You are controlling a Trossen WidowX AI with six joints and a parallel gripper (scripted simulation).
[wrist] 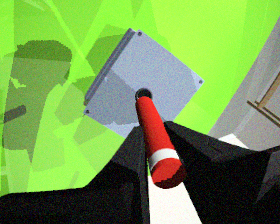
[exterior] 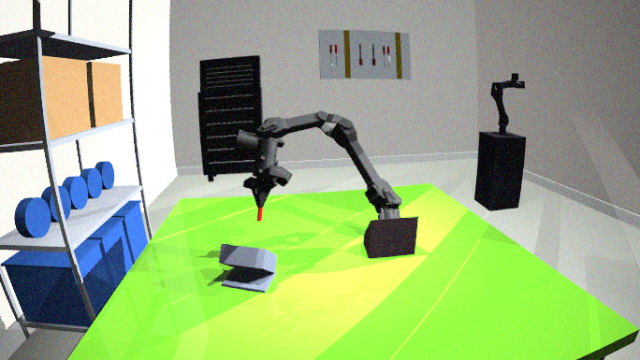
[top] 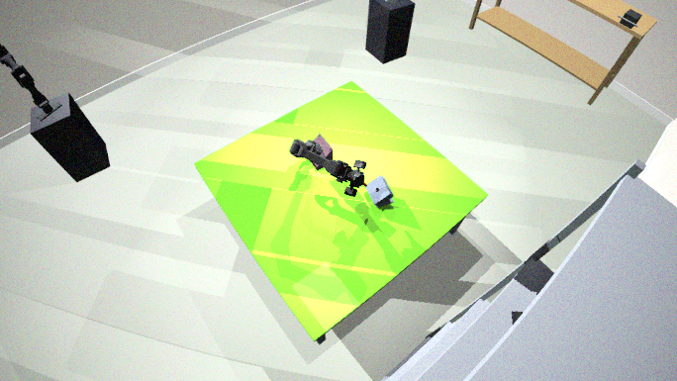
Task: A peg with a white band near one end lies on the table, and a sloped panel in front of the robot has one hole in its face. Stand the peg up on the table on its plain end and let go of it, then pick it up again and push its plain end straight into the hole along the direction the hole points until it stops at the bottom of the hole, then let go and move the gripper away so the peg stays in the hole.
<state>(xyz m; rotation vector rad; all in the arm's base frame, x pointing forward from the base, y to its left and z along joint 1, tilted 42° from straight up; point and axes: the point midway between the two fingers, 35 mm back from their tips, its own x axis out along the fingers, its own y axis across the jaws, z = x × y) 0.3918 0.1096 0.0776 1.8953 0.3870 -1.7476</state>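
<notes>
Right now the grey sloped panel is 120 mm below my gripper tip, 100 mm to the left of it and 30 mm ahead of it. Also, from my gripper tip: red peg 10 mm to the right, 10 mm above.
</notes>
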